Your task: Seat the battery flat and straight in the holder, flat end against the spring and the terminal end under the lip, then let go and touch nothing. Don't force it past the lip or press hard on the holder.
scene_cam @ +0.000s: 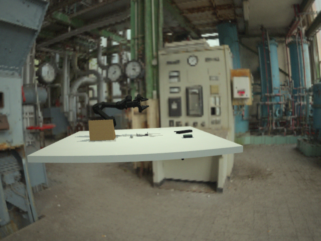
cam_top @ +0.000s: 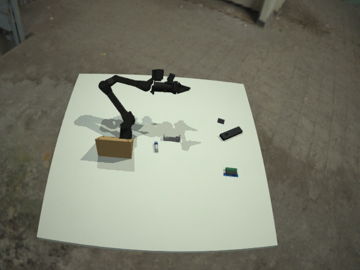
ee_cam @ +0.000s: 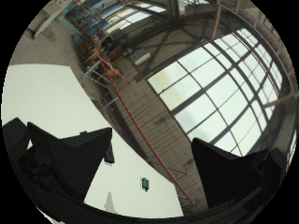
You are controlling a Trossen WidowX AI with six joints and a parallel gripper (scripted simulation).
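My gripper tip is now 27 cm above the white battery, 23 cm to the left of it and 15 cm past it. Also, from my gripper tip: long black block: 31 cm ahead, 27 cm below, 6 cm to the right.
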